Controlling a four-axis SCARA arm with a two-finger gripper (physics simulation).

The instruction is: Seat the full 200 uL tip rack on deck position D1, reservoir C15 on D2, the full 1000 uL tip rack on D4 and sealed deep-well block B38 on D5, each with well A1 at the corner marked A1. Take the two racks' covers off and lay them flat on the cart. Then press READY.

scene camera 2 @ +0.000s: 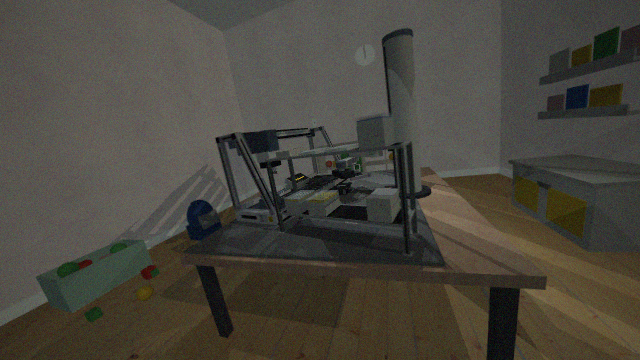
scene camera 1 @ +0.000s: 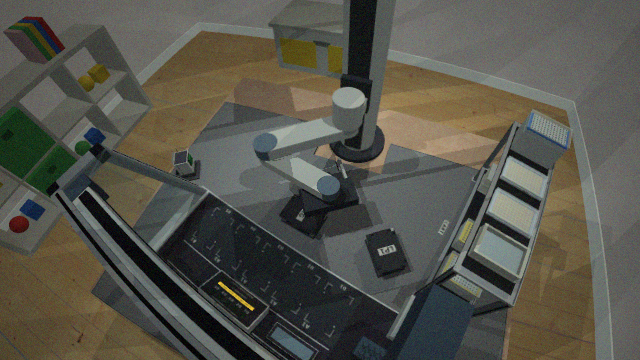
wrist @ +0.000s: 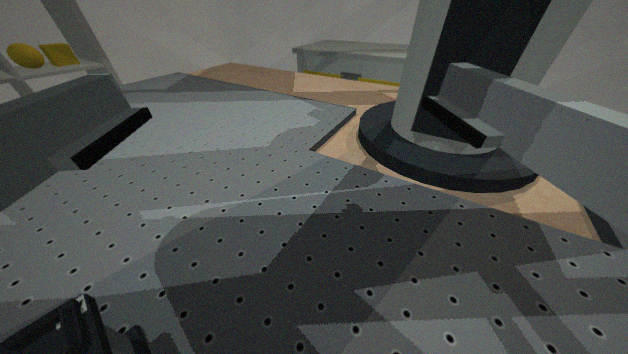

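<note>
My gripper (scene camera 1: 330,198) (wrist: 290,90) is open with nothing between its fingers, above the mat beside the black RG stand (scene camera 1: 300,215) (wrist: 60,330), which it partly hides in scene camera 1. The dark deck (scene camera 1: 300,280) shows corner marks and no labware on its visible part. On the rack's top at right are a tall grey box with a blue-rimmed, dotted top (scene camera 1: 549,129), two pale gridded pieces (scene camera 1: 525,176) (scene camera 1: 512,212) and an open tray (scene camera 1: 501,251). Yellow-topped pieces (scene camera 1: 466,232) (scene camera 2: 324,201) sit lower. The READY box (scene camera 1: 183,162) stands left. I cannot read which piece is which.
The two-level rack (scene camera 1: 485,289) stands beside a mat label reading CART (scene camera 1: 443,227). A black LP1 stand (scene camera 1: 386,251) is on the mat between the deck and rack. The arm's column (scene camera 1: 382,65) (wrist: 417,65) rises behind the gripper. Frame rails surround the deck.
</note>
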